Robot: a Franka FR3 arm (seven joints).
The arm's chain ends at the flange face. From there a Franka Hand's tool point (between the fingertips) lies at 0.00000 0.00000 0.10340 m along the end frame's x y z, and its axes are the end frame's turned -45 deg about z.
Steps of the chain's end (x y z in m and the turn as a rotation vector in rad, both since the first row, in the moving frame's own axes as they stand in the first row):
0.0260 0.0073 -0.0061 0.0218 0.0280 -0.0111
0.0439 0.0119 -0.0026 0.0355 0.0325 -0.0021
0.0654 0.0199 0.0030 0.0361 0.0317 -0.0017
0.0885 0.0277 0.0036 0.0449 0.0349 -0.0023
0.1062 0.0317 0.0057 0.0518 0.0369 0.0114
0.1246 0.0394 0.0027 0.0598 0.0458 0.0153
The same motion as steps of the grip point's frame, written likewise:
0.0169 0.0240 -0.0062 -0.0044 0.0352 -0.0111
0.0276 0.0392 -0.0027 0.0021 0.0481 -0.0021
0.0371 0.0600 0.0029 0.0031 0.0479 -0.0017
0.0488 0.0814 0.0034 0.0071 0.0564 -0.0023
0.0592 0.0965 0.0055 0.0105 0.0627 0.0114
0.0680 0.1150 0.0024 0.0099 0.0747 0.0153

